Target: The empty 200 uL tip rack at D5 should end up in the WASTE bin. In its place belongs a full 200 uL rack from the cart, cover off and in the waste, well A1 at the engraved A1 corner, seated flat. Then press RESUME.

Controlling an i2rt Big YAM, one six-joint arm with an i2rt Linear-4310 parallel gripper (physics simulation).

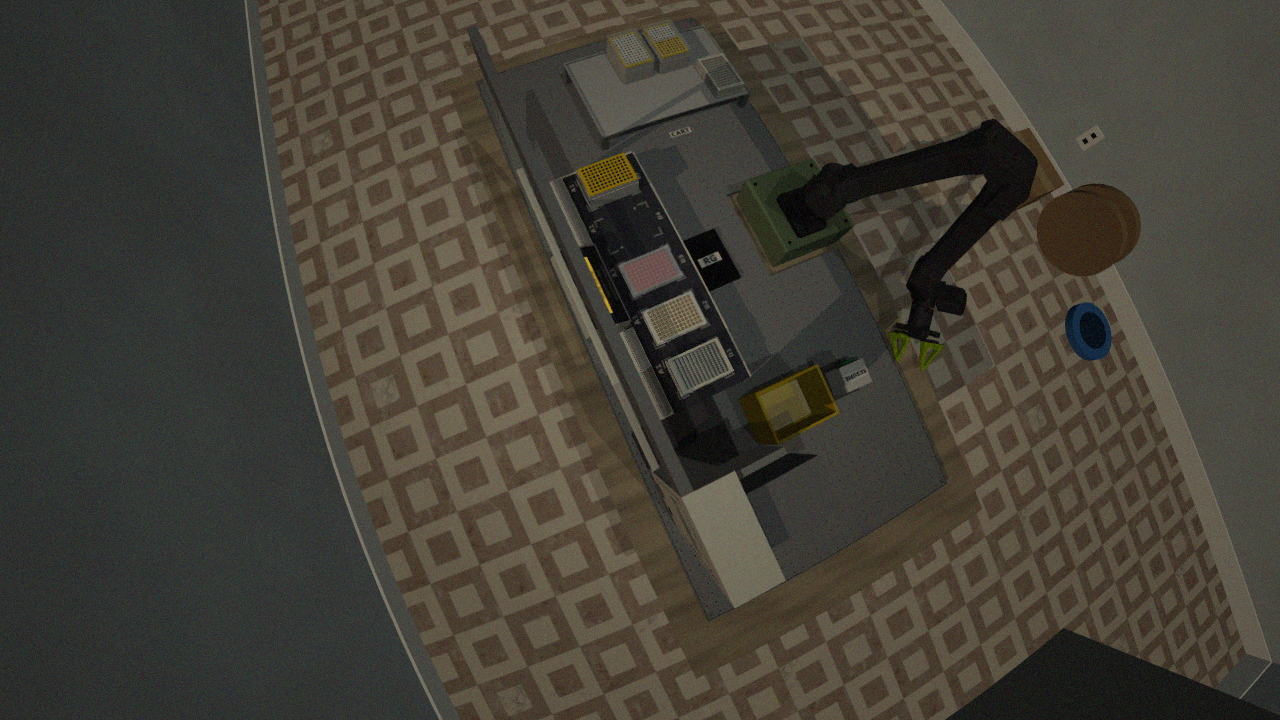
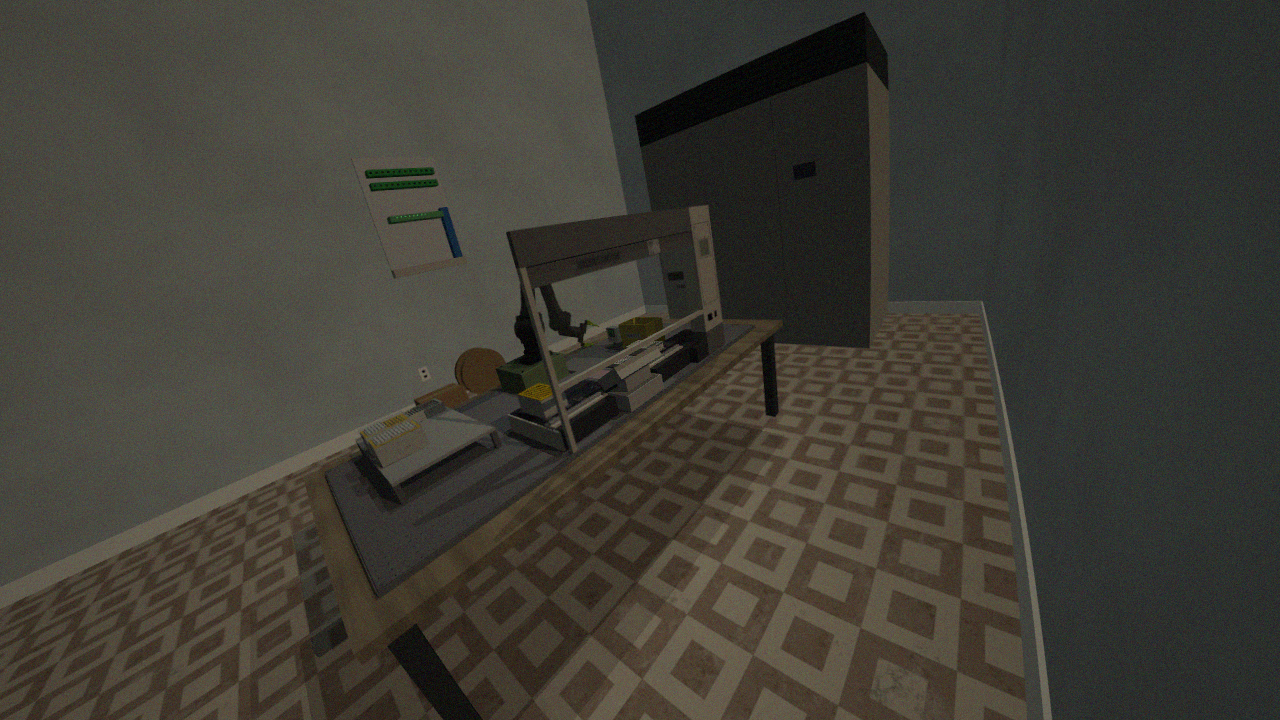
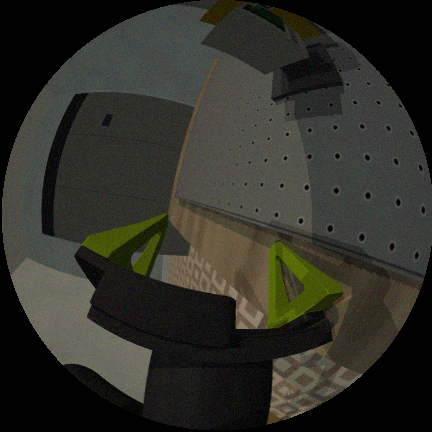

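My gripper is open and empty, over the table's long edge near the RESUME box. At deck slot D5, a yellow 200 uL rack with dark, empty-looking holes stands at the cart end of the deck. On the cart stand a rack with pale tops, a rack with yellow showing and a lower grey rack; covers cannot be made out. The yellow WASTE bin stands beside the RESUME box.
The deck also holds a pink rack, a tan rack and a grey-white rack. The slot beside D5 shows corner brackets. A machine frame spans the deck's far side. A black RG pad lies near the green arm base.
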